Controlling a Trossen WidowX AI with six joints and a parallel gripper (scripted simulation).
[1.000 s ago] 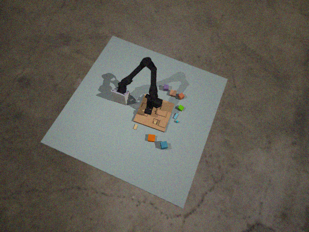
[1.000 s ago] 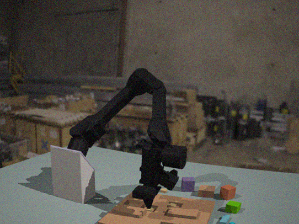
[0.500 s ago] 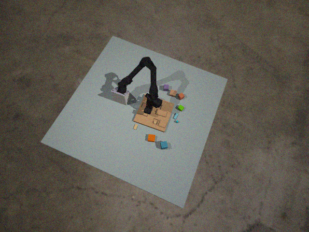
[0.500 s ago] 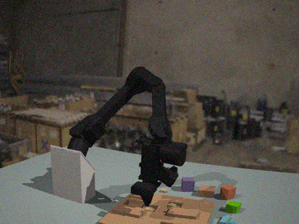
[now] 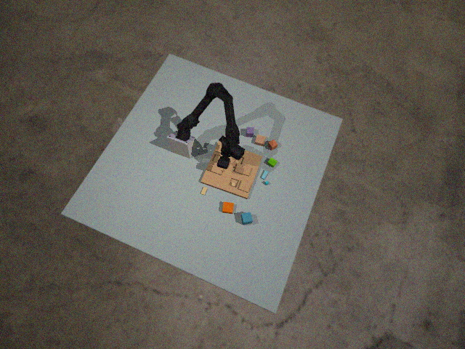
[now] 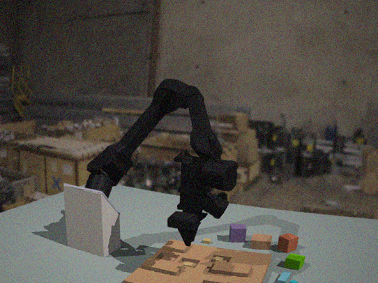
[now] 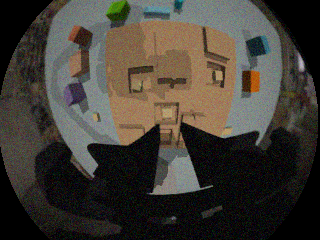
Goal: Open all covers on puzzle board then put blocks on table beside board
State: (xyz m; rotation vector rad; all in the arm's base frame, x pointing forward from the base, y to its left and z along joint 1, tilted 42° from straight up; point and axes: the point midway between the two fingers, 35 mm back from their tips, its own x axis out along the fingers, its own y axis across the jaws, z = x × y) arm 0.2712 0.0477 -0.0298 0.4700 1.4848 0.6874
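Right now the tan puzzle board is 50 mm ahead of my gripper tip, 10 mm to the right of it and 60 mm below it. Round my gripper tip: small tan bar 50 mm behind, 210 mm to the right, 70 mm below; purple block 50 mm ahead, 260 mm to the left, 60 mm below; light blue bar 250 mm ahead, 30 mm to the left, 70 mm below.
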